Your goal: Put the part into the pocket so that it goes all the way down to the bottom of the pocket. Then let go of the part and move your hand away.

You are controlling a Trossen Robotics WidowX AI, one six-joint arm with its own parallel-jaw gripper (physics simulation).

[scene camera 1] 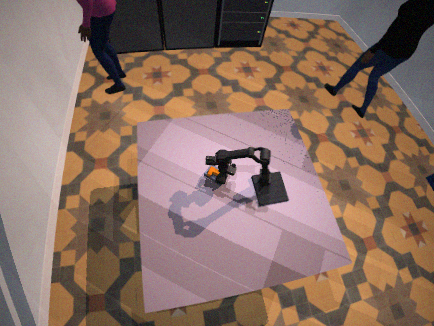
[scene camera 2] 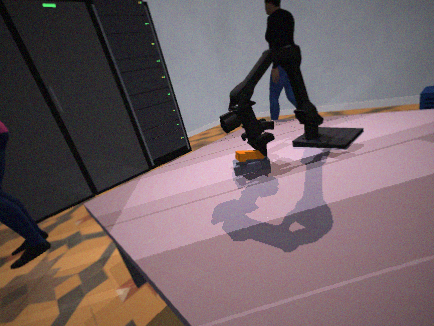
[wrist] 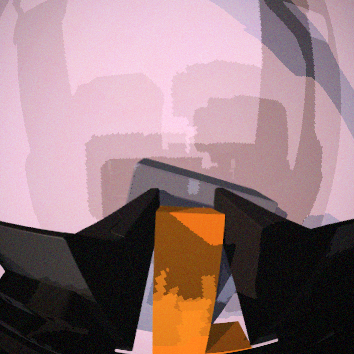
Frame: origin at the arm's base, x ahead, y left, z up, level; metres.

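Where they show: gripper, fingertip midpoint: (scene camera 1: 224,176) (scene camera 2: 264,155) (wrist: 186,195); arm's base, link origin: (scene camera 1: 263,181) (scene camera 2: 311,136).
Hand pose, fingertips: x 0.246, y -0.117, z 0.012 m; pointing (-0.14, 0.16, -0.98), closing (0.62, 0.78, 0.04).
Note:
Each offset is from my fingertips to the top centre of the thing. Level surfaces: height alone.
The orange part @(dz +0.051, dx +0.053, dy -0.028 m) (scene camera 1: 213,171) (scene camera 2: 248,155) (wrist: 187,260) is held between the fingers of my gripper (scene camera 2: 263,154) (wrist: 186,195), which is shut on it. A short side arm of the part shows at the lower right in the wrist view. The grey-blue pocket block @(dz +0.000, dx +0.046, dy -0.041 m) (scene camera 2: 252,168) (wrist: 200,184) sits on the table under the part and the fingertips. In scene camera 2 the part shows above the block's top edge. The part and the fingers hide most of the pocket opening, so how deep the part sits cannot be seen.
The arm's black base plate (scene camera 1: 270,188) (scene camera 2: 327,137) stands on the pink table top @(dz -0.036 m) (scene camera 1: 200,265) (scene camera 2: 320,280), to one side of the block. Dark cabinets (scene camera 1: 190,25) (scene camera 2: 60,100) and two standing people (scene camera 1: 102,42) (scene camera 1: 385,57) are beyond the table.

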